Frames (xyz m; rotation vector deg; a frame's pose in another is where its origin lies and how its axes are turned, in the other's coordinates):
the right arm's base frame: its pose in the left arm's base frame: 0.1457 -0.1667 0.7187 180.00 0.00 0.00
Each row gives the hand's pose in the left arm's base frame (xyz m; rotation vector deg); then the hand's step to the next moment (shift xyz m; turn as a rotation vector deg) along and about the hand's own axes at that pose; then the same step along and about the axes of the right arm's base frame.
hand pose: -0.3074 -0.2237 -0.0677 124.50 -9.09 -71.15
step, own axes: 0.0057 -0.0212 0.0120 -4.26 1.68 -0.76
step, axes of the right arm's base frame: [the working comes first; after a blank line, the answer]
step, axes of the left arm's base frame: -0.0107 0.0092 -0.0206 -1.40 0.68 4.37

-0.0107 -0.0092 0.0206 -1.40 -0.68 -4.37
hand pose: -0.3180 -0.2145 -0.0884 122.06 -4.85 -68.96
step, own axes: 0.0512 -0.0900 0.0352 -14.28 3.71 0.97
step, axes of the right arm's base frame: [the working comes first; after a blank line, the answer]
step, axes of the left arm's base frame: -0.0217 0.0317 -0.1024 -7.93 1.89 12.33

-0.0217 -0.0317 0.1024 -7.93 -1.89 -12.33
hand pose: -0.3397 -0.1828 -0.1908 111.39 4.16 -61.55
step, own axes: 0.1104 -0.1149 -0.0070 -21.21 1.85 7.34
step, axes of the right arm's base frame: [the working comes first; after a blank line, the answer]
step, axes of the left arm's base frame: 0.0239 0.0372 -0.1533 -17.21 0.77 14.50

0.0239 -0.0372 0.1533 -17.21 -0.77 -14.50
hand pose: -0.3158 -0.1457 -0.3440 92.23 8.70 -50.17
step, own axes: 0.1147 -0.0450 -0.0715 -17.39 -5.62 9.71
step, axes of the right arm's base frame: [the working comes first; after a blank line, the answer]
step, axes of the left arm's base frame: 0.0880 0.0333 -0.1069 -19.69 -0.84 6.30

0.0880 -0.0333 0.1069 -19.69 0.84 -6.30
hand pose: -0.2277 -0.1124 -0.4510 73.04 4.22 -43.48
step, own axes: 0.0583 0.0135 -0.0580 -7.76 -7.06 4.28
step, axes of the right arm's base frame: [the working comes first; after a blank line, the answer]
step, axes of the left arm's base frame: 0.0720 0.0247 -0.0338 -11.26 -0.73 -0.99

0.0720 -0.0247 0.0338 -11.26 0.73 0.99
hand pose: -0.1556 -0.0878 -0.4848 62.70 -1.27 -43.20
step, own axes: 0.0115 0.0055 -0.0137 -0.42 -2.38 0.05
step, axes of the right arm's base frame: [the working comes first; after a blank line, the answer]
step, axes of the left arm's base frame: 0.0167 0.0057 -0.0061 -1.62 -0.37 -1.75

0.0167 -0.0057 0.0061 -1.62 0.37 1.75
